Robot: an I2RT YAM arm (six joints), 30 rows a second.
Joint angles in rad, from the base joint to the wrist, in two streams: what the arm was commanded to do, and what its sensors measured. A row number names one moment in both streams.
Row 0, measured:
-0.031 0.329 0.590 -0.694 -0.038 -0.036
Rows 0 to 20, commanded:
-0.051 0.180 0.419 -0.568 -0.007 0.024
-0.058 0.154 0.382 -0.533 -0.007 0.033
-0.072 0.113 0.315 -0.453 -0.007 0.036
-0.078 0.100 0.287 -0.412 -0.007 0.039
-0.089 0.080 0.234 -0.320 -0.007 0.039
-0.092 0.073 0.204 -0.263 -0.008 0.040
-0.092 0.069 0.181 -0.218 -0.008 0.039
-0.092 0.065 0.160 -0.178 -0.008 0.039
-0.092 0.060 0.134 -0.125 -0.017 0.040
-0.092 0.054 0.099 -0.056 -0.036 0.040
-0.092 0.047 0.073 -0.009 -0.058 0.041
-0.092 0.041 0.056 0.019 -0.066 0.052
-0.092 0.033 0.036 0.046 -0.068 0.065
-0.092 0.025 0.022 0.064 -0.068 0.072
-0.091 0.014 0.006 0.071 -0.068 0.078
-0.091 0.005 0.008 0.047 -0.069 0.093
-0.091 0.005 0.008 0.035 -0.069 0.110
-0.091 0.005 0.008 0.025 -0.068 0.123
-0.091 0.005 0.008 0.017 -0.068 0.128
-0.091 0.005 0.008 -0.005 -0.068 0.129
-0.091 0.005 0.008 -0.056 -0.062 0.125
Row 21, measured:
-0.088 0.017 0.017 0.007 -0.058 0.088
